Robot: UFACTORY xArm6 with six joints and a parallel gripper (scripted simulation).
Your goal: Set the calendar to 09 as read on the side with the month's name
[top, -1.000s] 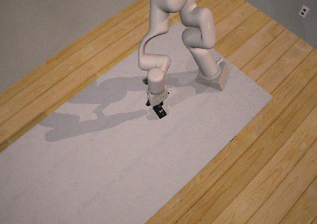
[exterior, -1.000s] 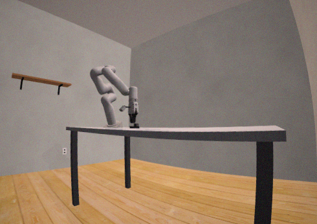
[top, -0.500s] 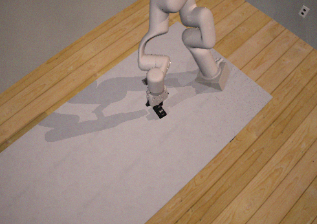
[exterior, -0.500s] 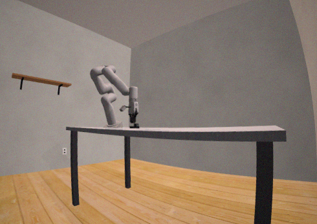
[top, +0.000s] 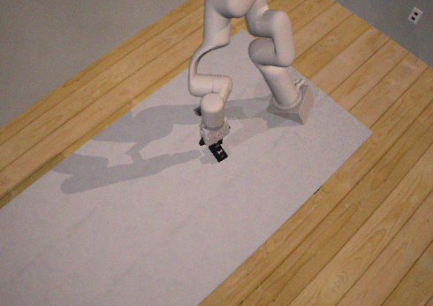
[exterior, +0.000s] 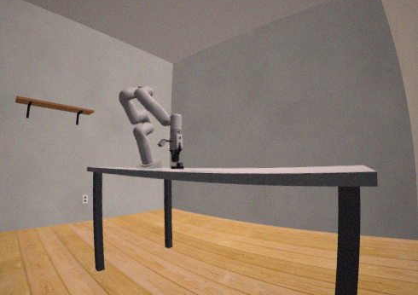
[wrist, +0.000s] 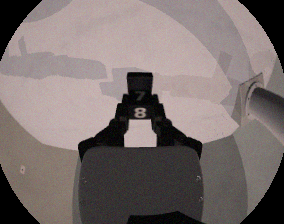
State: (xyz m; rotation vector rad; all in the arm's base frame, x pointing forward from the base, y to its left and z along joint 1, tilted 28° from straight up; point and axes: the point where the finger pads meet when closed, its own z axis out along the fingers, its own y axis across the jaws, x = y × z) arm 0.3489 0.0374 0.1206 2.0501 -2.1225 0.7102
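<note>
Right now my hand is 3 cm to the right of the black cube and 5 cm above it. Also, from my hand: black date cube: 1 cm below.
</note>
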